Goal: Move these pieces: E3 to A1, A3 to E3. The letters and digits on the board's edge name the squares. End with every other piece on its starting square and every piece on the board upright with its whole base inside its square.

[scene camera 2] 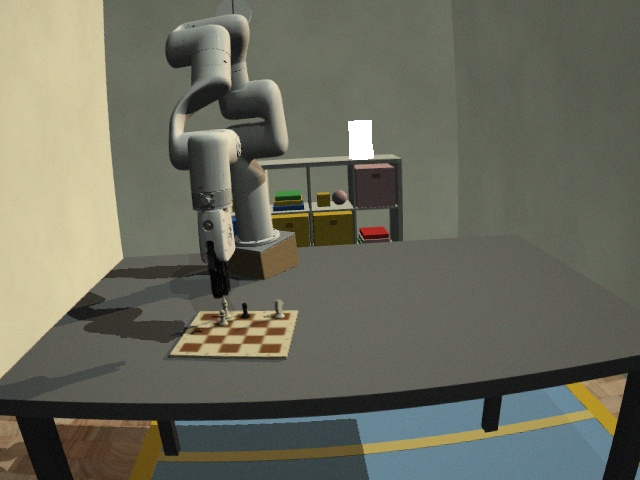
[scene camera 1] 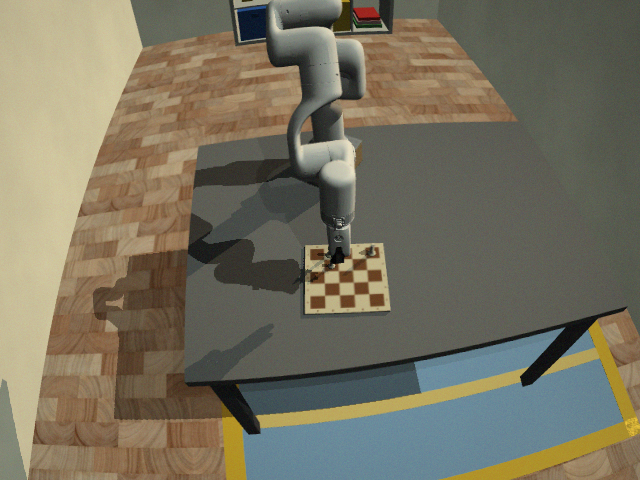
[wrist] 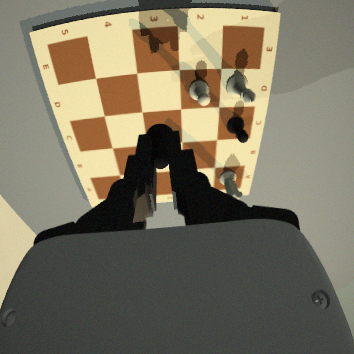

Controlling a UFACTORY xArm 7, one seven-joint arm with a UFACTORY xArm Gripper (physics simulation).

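Places are measured from the arm's base along level axes (x ahead, y right, z down), in centimetres.
Pixels of known places: gripper, fingertip midpoint: (scene camera 2: pixel 221 293) (scene camera 1: pixel 337 259) (wrist: pixel 161 151); arm's base, origin of the base link: (scene camera 2: pixel 256 238).
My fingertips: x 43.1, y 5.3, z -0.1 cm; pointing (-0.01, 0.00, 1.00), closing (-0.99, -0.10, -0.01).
Observation:
For each thing: its top centre in the pictures, then the offset to it from my fingertips. "*": a spot on its surface instead.
- board, middle of its top: (wrist: pixel 162 127) (scene camera 2: pixel 237 331) (scene camera 1: pixel 346 276) dx +0.3, dy -2.3, dz +8.1 cm
- dark piece, middle of its top: (wrist: pixel 159 164) dx -0.1, dy +0.8, dz -2.5 cm
- Square E3, surface spot: (wrist: pixel 172 62) * dx -1.9, dy +3.8, dz +8.1 cm
- Square A3, surface spot: (wrist: pixel 163 189) * dx +2.1, dy -10.9, dz +8.1 cm
- black pawn, middle of its top: (wrist: pixel 244 139) (scene camera 2: pixel 244 302) dx -7.2, dy -3.5, dz +5.0 cm
- taller white piece, middle of its top: (wrist: pixel 253 101) (scene camera 2: pixel 223 298) dx -7.5, dy +0.7, dz +3.8 cm
- white pawn, middle of its top: (wrist: pixel 204 101) (scene camera 2: pixel 221 310) (scene camera 1: pixel 331 259) dx -3.8, dy +0.9, dz +5.0 cm
My gripper (scene camera 1: pixel 337 256) (scene camera 2: pixel 220 289) (wrist: pixel 161 151) points down, raised above the back left part of the board (scene camera 1: pixel 346 309) (scene camera 2: pixel 227 355) (wrist: pixel 40 39). It is shut on a dark piece (wrist: pixel 159 132), whose round base shows between the fingertips in the wrist view; its type is hidden. A white piece (scene camera 1: pixel 371 250) (scene camera 2: pixel 279 308) (wrist: pixel 228 178) stands upright on A1. Square E3 (wrist: pixel 172 62) carries no piece, with shadows across it. Square A3 (wrist: pixel 163 189) shows partly behind the fingers, with no piece visible on it.
A black pawn (scene camera 2: pixel 245 310) (wrist: pixel 236 126) stands on C1. A taller white piece (scene camera 2: pixel 224 306) (wrist: pixel 237 84) stands on D1 and a white pawn (scene camera 1: pixel 331 265) (scene camera 2: pixel 223 316) (wrist: pixel 200 91) on D2, both near the gripper in the scene views. The arm's base block (scene camera 2: pixel 273 259) is behind the board.

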